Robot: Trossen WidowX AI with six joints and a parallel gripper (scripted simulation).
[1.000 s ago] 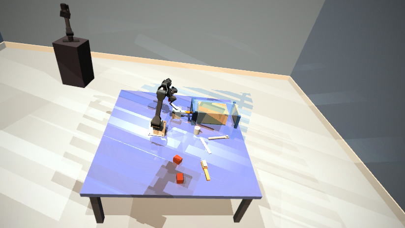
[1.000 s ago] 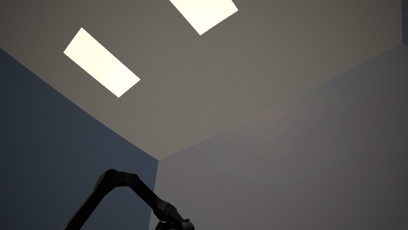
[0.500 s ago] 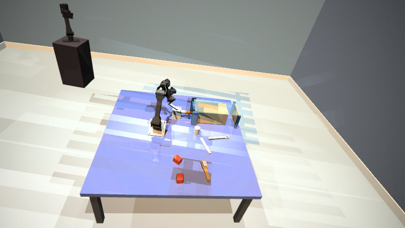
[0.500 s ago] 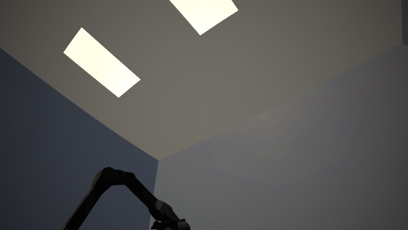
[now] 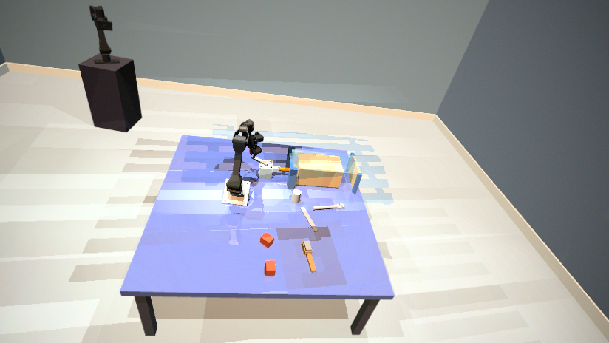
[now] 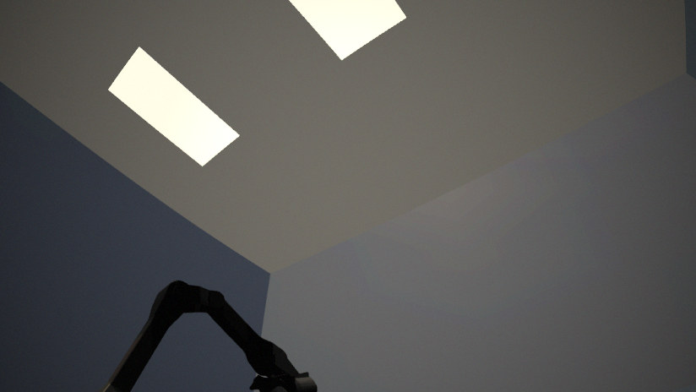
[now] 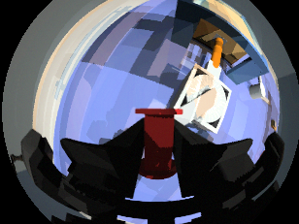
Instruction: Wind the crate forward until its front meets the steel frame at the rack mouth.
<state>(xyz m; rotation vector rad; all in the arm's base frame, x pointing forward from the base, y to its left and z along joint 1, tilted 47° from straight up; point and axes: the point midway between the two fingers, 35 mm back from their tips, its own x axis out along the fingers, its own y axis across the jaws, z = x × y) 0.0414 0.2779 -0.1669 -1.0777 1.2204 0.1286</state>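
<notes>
My gripper tip is now 3 cm above the winch handle, 2 cm to the left of it and 2 cm short of it. Also, from my gripper tip: red piece 1 cm to the right, 1 cm behind; then blue steel frame 24 cm ahead, 3 cm below, 2 cm to the right; then grey winch 10 cm below, 7 cm ahead, 6 cm to the right.
</notes>
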